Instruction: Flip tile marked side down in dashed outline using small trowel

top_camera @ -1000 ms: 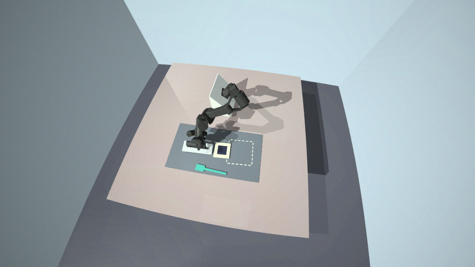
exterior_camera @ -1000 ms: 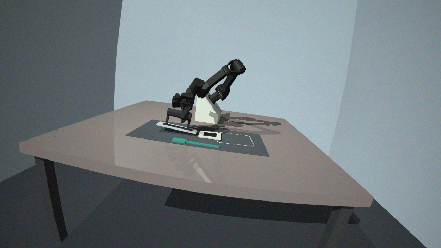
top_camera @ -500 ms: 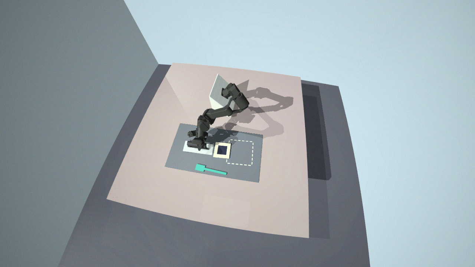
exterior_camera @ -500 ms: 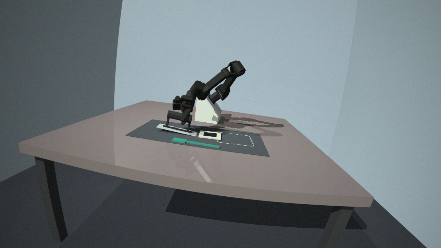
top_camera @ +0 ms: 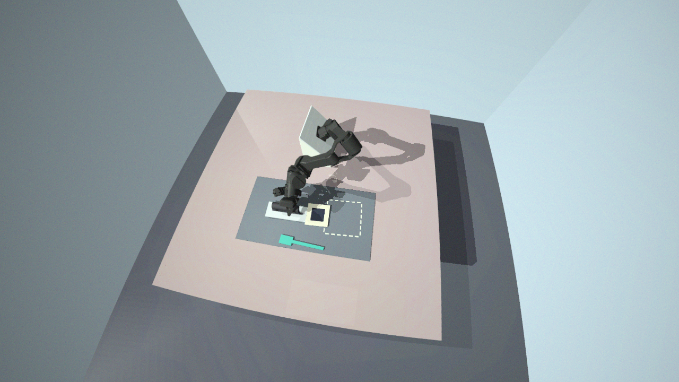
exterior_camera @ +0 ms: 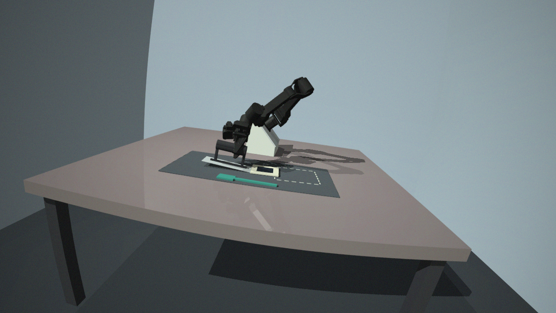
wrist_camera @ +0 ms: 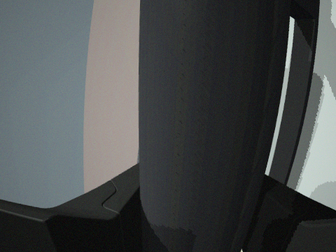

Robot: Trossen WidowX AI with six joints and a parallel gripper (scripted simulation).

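The mat lies 20 mm behind my gripper tip, 70 mm to the left of it and 80 mm below it. The rest, counted from my gripper tip: cream tile: 20 mm behind, 120 mm to the left, 50 mm below; teal trowel: 120 mm ahead, 40 mm to the left, 50 mm below; grey float: 30 mm behind, 10 mm below.
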